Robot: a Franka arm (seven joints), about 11 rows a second.
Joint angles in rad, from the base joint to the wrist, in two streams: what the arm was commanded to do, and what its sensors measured. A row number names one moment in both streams.
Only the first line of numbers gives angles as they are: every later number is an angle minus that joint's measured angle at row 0.
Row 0, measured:
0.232, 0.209, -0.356, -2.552, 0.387, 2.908, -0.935
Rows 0 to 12, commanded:
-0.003, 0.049, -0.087, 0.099, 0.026, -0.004, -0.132
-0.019, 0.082, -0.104, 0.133, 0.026, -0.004, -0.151
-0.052, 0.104, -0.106, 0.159, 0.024, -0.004, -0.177
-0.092, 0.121, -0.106, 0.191, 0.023, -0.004, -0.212
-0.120, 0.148, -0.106, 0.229, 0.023, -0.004, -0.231
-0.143, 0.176, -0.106, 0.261, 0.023, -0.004, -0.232
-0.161, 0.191, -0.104, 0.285, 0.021, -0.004, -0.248
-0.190, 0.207, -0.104, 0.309, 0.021, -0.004, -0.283
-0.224, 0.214, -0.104, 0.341, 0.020, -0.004, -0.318
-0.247, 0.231, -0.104, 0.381, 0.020, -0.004, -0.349
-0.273, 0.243, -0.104, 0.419, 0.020, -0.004, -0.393
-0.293, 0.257, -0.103, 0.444, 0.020, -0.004, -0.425
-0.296, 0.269, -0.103, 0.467, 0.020, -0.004, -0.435
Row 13, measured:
-0.272, 0.223, -0.108, 0.394, 0.000, -0.001, -0.372
